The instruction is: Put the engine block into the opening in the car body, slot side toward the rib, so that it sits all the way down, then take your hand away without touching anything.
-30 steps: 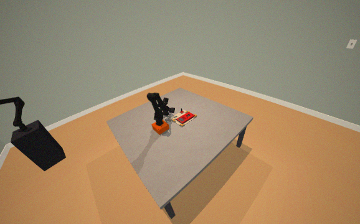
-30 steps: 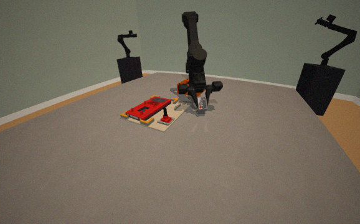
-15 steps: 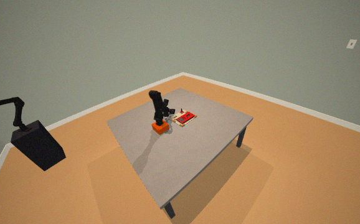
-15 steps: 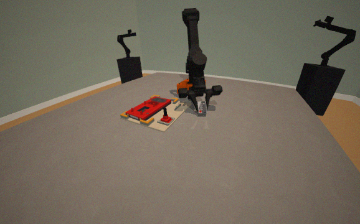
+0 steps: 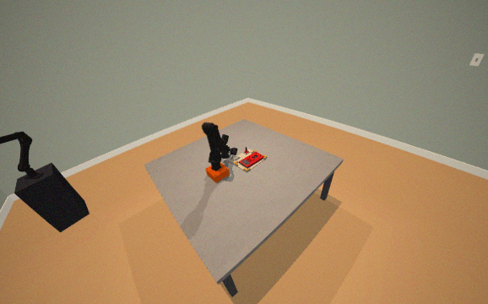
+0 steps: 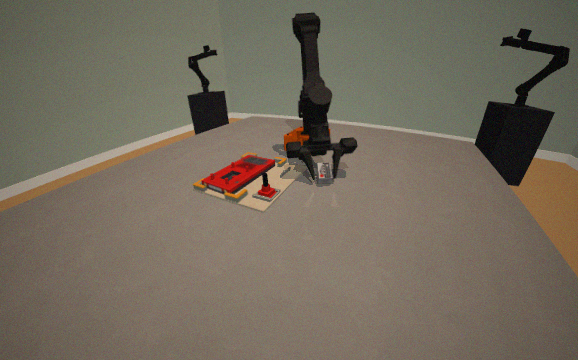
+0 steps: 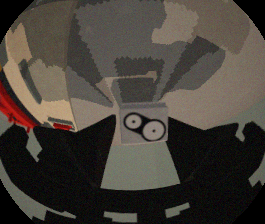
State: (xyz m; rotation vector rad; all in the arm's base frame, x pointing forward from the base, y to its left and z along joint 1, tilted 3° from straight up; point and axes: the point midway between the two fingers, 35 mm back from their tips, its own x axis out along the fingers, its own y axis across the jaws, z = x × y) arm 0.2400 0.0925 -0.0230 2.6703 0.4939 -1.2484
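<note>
Right now the grey engine block is 2 cm behind my gripper tip and 1 cm above it. From my gripper tip the other things lie so: black upright piece (12 cm to the right, 9 cm ahead, 2 cm above).
</note>
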